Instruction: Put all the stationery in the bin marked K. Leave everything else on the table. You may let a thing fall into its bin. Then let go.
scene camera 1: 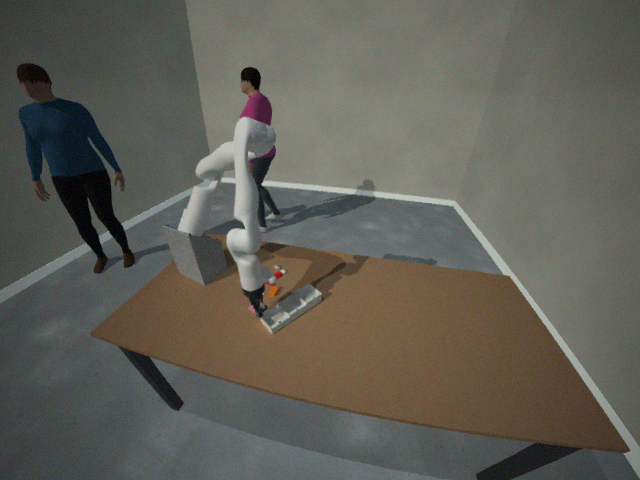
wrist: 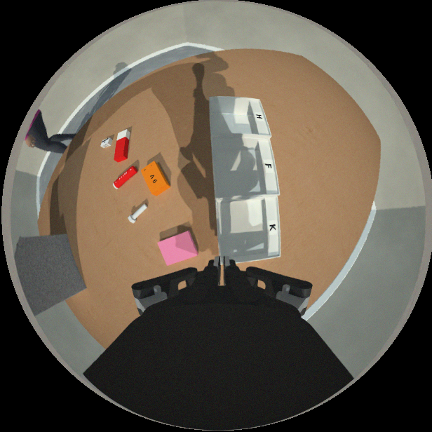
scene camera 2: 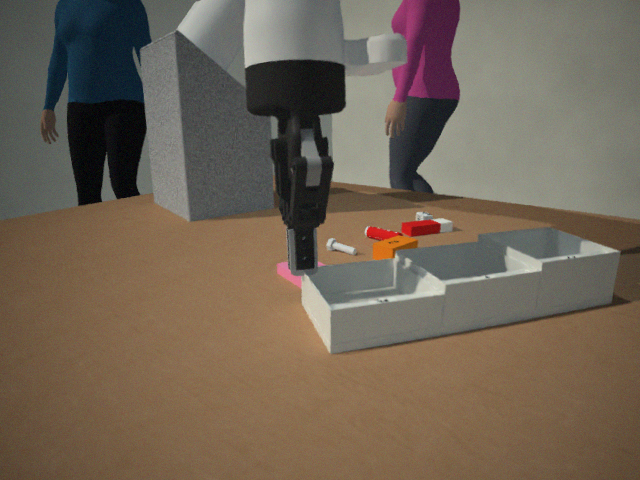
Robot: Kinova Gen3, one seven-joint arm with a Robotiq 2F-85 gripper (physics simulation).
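Places are measured from the arm's base along level axes (x ahead, y left, z up), in centimetres.
Where they show: gripper, fingertip midpoint: point(scene camera 1: 259, 316) point(scene camera 2: 302, 272); arm's base, origin of the base link: point(scene camera 1: 190, 233) point(scene camera 2: 194, 63).
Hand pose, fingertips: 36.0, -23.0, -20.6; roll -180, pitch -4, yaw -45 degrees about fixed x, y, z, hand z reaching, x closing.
Each offset is from my fingertips to the centre of the thing, as dx, dy, dz.
The white tray has bins marked H, F and K; the K bin @(+11.3, +6.6, -0.6) point(scene camera 1: 279, 324) point(scene camera 2: 385, 322) point(wrist: 273, 245) is at the near end in the wrist view. My gripper point(scene camera 1: 261, 313) point(scene camera 2: 302, 270) point(wrist: 221, 262) is down at its corner. The fingers are nearly together and appear to pinch the thin wall on the side towards the loose things; the contact is partly hidden. A flat pink pad @(-3.5, +5.6, -2.4) point(scene camera 1: 251, 308) point(scene camera 2: 285, 272) point(wrist: 177, 249) lies on the table beside the fingers. A red and white block, like an eraser @(+1.2, +27.4, -2.3) point(scene camera 2: 421, 227) point(wrist: 121, 150), lies farther back.
An orange 9V block @(+1.6, +15.8, -2.0) point(scene camera 2: 392, 246) point(wrist: 155, 178), a red cylinder @(-2.3, +20.7, -2.2) point(scene camera 2: 381, 233) point(wrist: 125, 177), a pale bolt @(-4.3, +14.1, -2.4) point(scene camera 2: 341, 246) point(wrist: 138, 213) and a white die @(-1.1, +32.7, -2.3) point(scene camera 2: 423, 215) point(wrist: 106, 142) lie on the table. A grey pedestal point(scene camera 1: 196, 258) point(scene camera 2: 206, 134) carries the arm. Two people stand beyond the table.
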